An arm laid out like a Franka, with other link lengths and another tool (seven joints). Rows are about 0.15 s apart.
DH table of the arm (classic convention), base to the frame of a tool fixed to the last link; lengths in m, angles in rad. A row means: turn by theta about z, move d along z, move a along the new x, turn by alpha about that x. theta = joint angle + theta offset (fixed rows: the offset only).
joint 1: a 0  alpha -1.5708  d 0.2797  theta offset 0
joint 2: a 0  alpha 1.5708  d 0  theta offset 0
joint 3: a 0.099  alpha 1.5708  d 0.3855  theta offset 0
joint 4: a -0.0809  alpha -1.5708  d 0  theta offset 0
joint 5: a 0  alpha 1.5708  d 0.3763  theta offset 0
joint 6: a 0.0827  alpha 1.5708  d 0  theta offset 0
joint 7: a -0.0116  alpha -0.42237  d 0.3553  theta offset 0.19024
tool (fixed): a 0  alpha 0  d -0.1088  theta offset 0
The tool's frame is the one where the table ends.
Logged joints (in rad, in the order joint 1, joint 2, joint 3, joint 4, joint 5, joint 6, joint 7), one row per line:
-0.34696, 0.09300, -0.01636, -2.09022, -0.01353, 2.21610, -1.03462
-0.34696, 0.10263, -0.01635, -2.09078, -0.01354, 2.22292, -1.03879
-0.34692, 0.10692, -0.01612, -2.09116, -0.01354, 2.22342, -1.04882
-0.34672, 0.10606, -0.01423, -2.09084, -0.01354, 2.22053, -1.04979
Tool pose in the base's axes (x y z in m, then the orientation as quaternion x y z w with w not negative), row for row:
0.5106, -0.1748, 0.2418, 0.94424, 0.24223, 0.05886, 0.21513
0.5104, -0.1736, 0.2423, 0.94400, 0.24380, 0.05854, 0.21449
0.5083, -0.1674, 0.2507, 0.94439, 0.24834, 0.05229, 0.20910
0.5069, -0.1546, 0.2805, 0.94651, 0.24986, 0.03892, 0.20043
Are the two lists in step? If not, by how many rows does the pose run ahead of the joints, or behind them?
The pose runs 2 rows ahead of the joints: the pose in row i belongs to the joints in row i + 2.
